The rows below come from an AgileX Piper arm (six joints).
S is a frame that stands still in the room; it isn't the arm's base.
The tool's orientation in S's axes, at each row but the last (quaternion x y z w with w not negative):
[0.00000, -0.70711, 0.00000, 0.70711]
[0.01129, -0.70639, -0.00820, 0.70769]
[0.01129, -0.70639, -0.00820, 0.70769]
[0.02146, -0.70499, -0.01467, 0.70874]
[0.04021, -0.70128, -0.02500, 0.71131]
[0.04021, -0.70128, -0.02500, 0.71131]
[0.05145, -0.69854, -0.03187, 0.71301]
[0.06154, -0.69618, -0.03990, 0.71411]
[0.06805, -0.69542, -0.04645, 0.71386]
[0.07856, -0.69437, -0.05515, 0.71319]
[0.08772, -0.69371, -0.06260, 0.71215]
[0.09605, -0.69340, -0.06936, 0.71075]
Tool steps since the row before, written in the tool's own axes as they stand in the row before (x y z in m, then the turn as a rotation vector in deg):
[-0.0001, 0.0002, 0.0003, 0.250, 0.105, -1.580]
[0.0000, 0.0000, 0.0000, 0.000, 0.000, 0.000]
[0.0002, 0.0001, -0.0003, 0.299, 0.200, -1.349]
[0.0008, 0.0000, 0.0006, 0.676, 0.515, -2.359]
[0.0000, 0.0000, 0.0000, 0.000, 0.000, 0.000]
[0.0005, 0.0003, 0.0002, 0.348, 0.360, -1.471]
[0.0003, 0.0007, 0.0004, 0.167, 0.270, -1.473]
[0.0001, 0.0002, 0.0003, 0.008, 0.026, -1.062]
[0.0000, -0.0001, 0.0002, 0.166, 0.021, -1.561]
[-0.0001, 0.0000, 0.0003, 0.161, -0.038, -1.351]
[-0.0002, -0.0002, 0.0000, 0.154, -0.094, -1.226]
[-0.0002, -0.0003, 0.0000, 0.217, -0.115, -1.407]
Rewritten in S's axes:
[-0.0003, 0.0002, -0.0001, 1.580, 0.105, 0.250]
[0.0000, 0.0000, 0.0000, 0.000, 0.000, 0.000]
[0.0003, 0.0001, 0.0002, 1.349, 0.198, 0.302]
[-0.0006, 0.0000, 0.0008, 2.358, 0.503, 0.689]
[0.0000, 0.0000, 0.0000, 0.000, 0.000, 0.000]
[-0.0002, 0.0002, 0.0005, 1.468, 0.359, 0.360]
[-0.0004, 0.0006, 0.0004, 1.469, 0.291, 0.170]
[-0.0003, 0.0002, 0.0001, 1.061, 0.059, -0.013]
[-0.0002, -0.0001, 0.0000, 1.564, 0.045, 0.130]
[-0.0003, 0.0000, -0.0001, 1.356, -0.020, 0.119]
[0.0000, -0.0002, -0.0002, 1.232, -0.078, 0.103]
[0.0000, -0.0002, -0.0003, 1.416, -0.105, 0.156]

